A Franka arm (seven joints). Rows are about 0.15 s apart.
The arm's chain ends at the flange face. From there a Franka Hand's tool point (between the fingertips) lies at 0.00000 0.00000 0.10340 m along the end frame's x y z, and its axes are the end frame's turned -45 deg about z.
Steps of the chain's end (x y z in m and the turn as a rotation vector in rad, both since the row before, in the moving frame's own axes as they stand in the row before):
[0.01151, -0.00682, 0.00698, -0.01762, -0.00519, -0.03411]
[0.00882, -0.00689, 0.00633, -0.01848, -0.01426, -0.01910]
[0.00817, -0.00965, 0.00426, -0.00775, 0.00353, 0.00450]
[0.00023, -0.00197, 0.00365, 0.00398, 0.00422, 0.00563]
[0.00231, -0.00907, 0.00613, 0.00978, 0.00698, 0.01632]
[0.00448, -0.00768, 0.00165, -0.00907, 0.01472, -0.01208]
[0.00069, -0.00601, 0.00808, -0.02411, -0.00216, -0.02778]
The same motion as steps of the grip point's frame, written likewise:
[0.01131, 0.00425, 0.00696, -0.00879, -0.01613, -0.03411]
[0.00872, 0.00170, 0.00630, -0.00298, -0.02315, -0.01910]
[0.01229, -0.00022, 0.00426, -0.00798, -0.00298, 0.00450]
[0.00216, -0.00121, 0.00365, -0.00017, 0.00580, 0.00563]
[0.00927, -0.00497, 0.00612, 0.00198, 0.01185, 0.01632]
[0.00902, -0.00053, 0.00163, -0.01682, 0.00400, -0.01208]
[0.00284, -0.00213, 0.00805, -0.01552, -0.01858, -0.02778]

